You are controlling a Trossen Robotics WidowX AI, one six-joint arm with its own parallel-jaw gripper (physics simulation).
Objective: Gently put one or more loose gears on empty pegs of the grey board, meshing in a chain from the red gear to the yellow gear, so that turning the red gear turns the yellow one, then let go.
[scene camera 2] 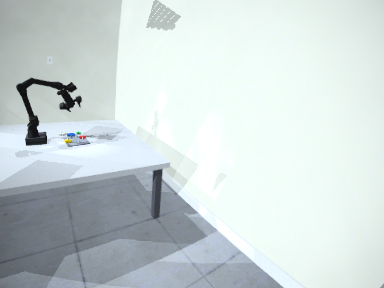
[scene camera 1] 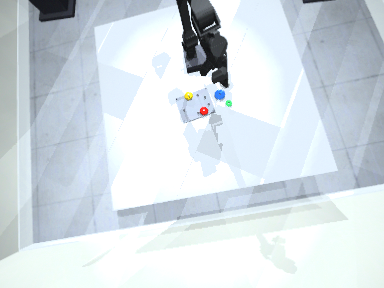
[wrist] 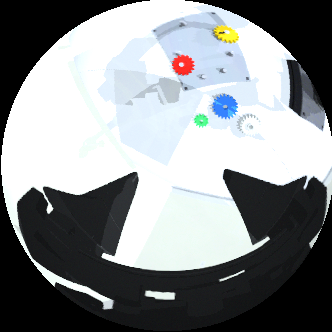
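Pixels of known places: gripper, fingertip midpoint: [scene camera 2: 75,109] [scene camera 1: 227,81] [wrist: 181,174]; arm's base, link origin: [scene camera 2: 33,136] [scene camera 1: 191,53].
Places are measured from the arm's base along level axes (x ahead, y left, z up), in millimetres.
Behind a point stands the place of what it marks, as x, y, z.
Observation:
The grey board [scene camera 1: 194,109] {343, 0, -48} [scene camera 2: 79,144] {343, -87, -52} [wrist: 202,45] {310, 7, -48} lies on the table and has several bare pegs. The red gear [scene camera 1: 204,111] {367, 60, -31} [scene camera 2: 82,137] [wrist: 183,65] {356, 61, -30} and the yellow gear [scene camera 1: 188,96] {263, -32, -31} [scene camera 2: 68,141] {260, -56, -35} [wrist: 226,34] sit on it, apart from each other. Beside the board lie a large blue gear [scene camera 1: 220,94] {257, 166, -53} [scene camera 2: 71,134] {266, 142, -39} [wrist: 225,106] {256, 163, -46}, a small green gear [scene camera 1: 229,103] {332, 213, -39} [scene camera 2: 78,133] {321, 197, -48} [wrist: 201,120] {320, 216, -49} and a white gear [scene camera 2: 62,134] {188, 174, -46} [wrist: 242,125] {204, 202, -42}. In scene camera 1 the white gear does not show. My gripper [scene camera 1: 215,80] [scene camera 2: 74,108] {308, 166, 173} [wrist: 181,174] {308, 166, 173} is open and empty, high above the table near the loose gears.
The arm's base [scene camera 1: 194,64] {76, 16, 1} [scene camera 2: 36,138] {31, -43, -6} stands on the white table [scene camera 1: 140,165] {672, -349, -56} [scene camera 2: 115,162] {577, -452, -56}, on the yellow gear's side of the board. A wall [scene camera 2: 250,125] rises beyond the table's edge. Shadows of the arm fall across the table.

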